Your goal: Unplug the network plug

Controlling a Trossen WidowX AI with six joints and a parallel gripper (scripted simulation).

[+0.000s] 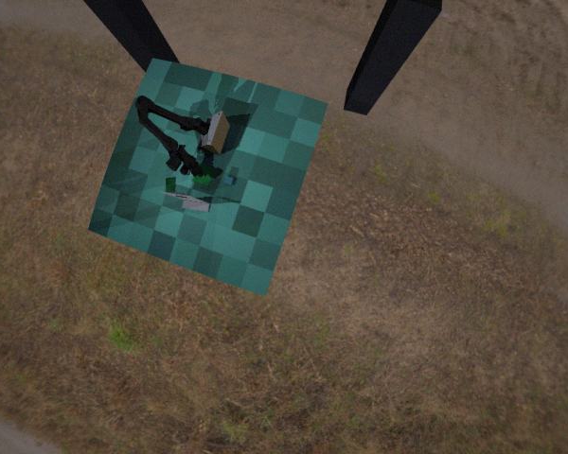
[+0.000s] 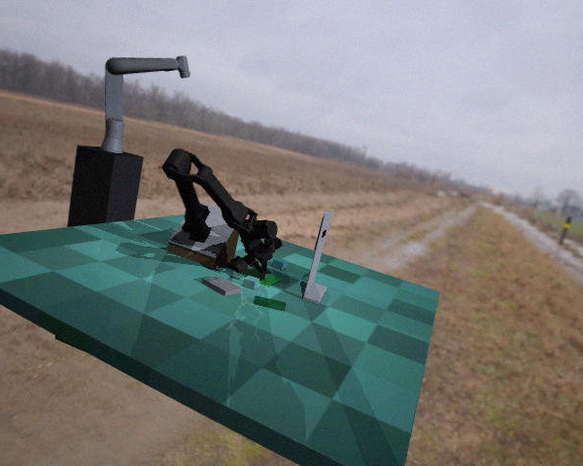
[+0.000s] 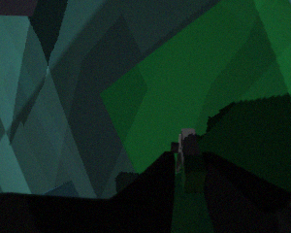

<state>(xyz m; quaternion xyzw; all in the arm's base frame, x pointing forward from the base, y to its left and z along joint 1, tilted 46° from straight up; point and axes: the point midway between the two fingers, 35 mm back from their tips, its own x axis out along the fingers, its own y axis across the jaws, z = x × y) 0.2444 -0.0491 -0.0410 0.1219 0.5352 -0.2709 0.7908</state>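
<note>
Right now the green marked square is 20 mm below my gripper tip. Round my gripper tip: dark blue cube 10 mm ahead, 170 mm to the left; pale teal cube 120 mm to the right, 10 mm below; grey slab 60 mm behind, 210 mm to the right, 10 mm below.
</note>
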